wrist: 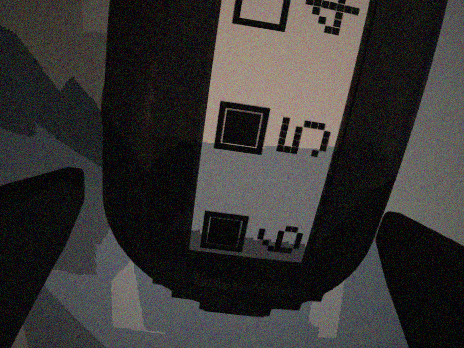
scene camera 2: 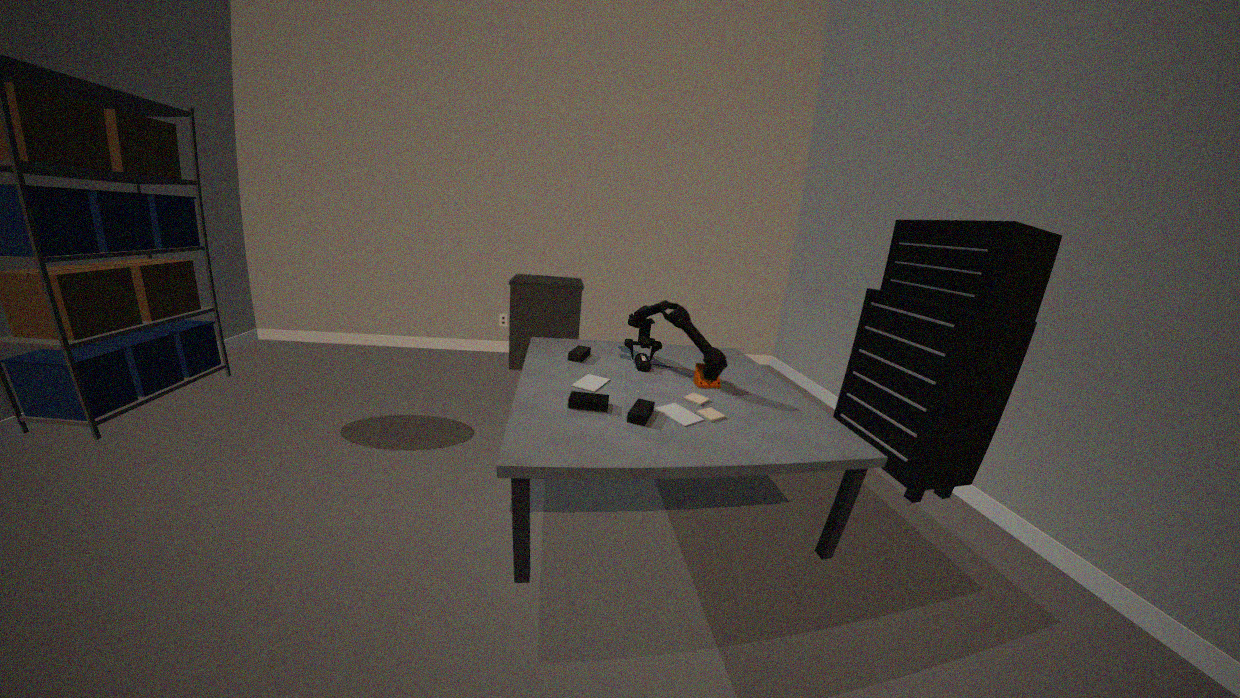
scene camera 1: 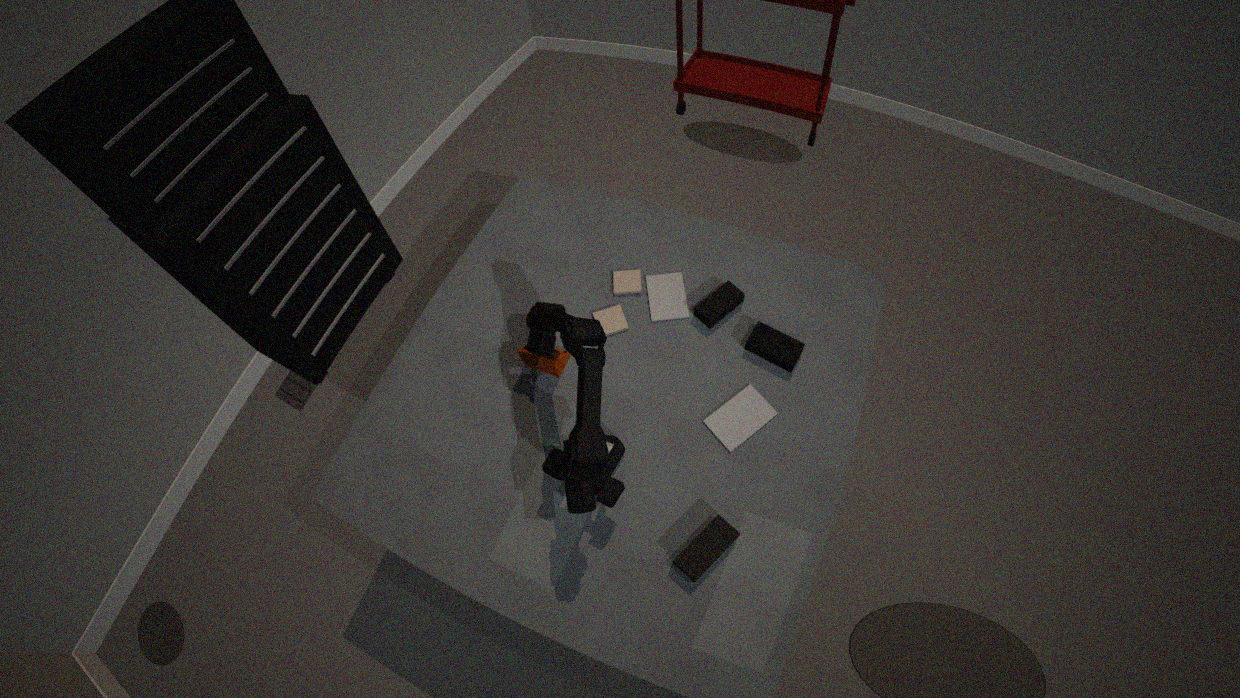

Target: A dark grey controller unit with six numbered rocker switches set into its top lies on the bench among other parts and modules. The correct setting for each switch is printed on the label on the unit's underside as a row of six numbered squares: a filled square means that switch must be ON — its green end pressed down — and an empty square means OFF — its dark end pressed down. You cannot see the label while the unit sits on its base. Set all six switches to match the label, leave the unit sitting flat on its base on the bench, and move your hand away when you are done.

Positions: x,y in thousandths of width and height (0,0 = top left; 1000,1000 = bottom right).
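My gripper (scene camera 1: 474,698), which you'd also find in the wrist view (wrist: 512,593), is open and holding nothing. There's a white sheet (scene camera 1: 598,598) as well, but in the wrist view the sheet is out of frame.
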